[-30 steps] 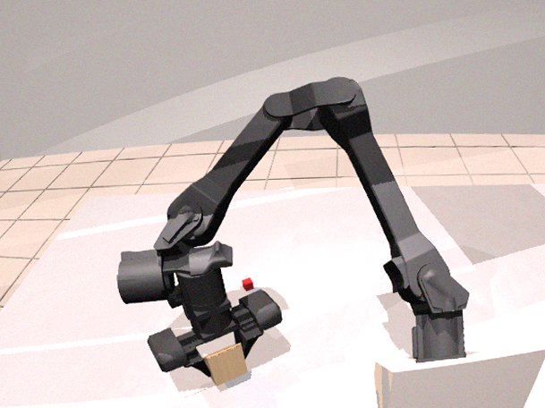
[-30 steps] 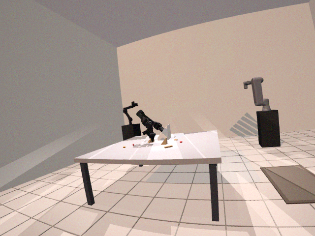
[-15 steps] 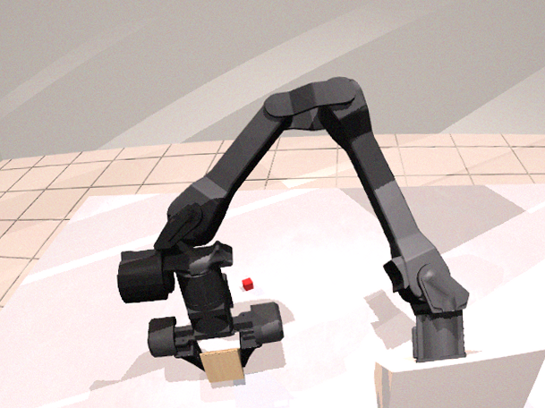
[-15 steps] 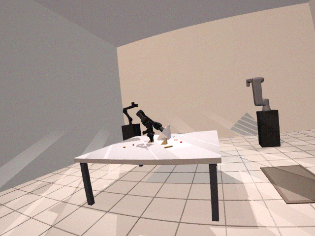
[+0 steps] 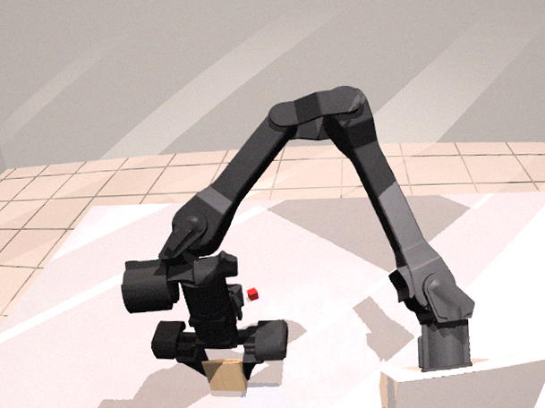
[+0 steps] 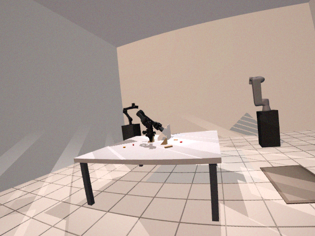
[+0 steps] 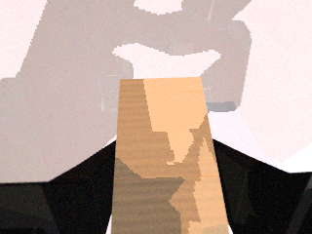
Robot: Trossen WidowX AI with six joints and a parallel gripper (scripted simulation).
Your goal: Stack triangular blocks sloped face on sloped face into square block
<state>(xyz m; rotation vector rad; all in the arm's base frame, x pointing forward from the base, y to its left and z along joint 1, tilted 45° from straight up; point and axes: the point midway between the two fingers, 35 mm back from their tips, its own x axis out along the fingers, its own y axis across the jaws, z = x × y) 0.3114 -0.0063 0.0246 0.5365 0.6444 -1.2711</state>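
My gripper tip is 10 mm to the right of the tan triangular block and 10 mm below it. Also, from my gripper tip: wooden stick (250 mm to the left, 150 mm ahead, 30 mm below); small red cube (230 mm to the right, 30 mm below, 30 mm ahead).
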